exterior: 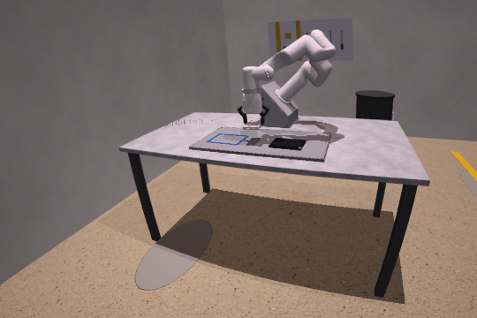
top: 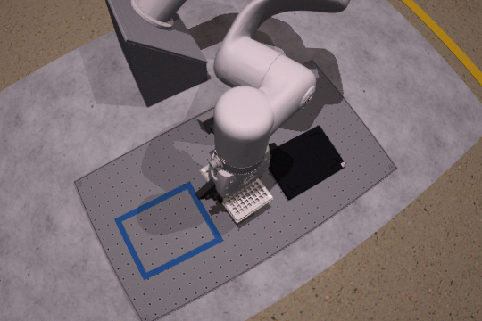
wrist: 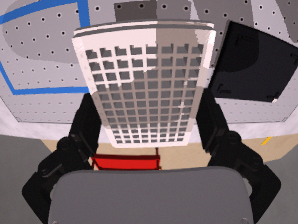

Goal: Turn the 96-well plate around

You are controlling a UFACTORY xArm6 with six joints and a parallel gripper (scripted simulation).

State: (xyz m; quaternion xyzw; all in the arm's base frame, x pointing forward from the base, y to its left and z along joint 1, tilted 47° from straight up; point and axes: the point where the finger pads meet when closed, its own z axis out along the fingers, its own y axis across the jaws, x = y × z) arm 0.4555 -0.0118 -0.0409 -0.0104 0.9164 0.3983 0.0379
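My hand is 1 cm short of the black plate nest N1, 18 cm to the right of it and 10 cm above it. Round my hand: white A1 mark: 7 cm ahead, 25 cm to the left, 9 cm below; white 96-well plate: 1 cm below.
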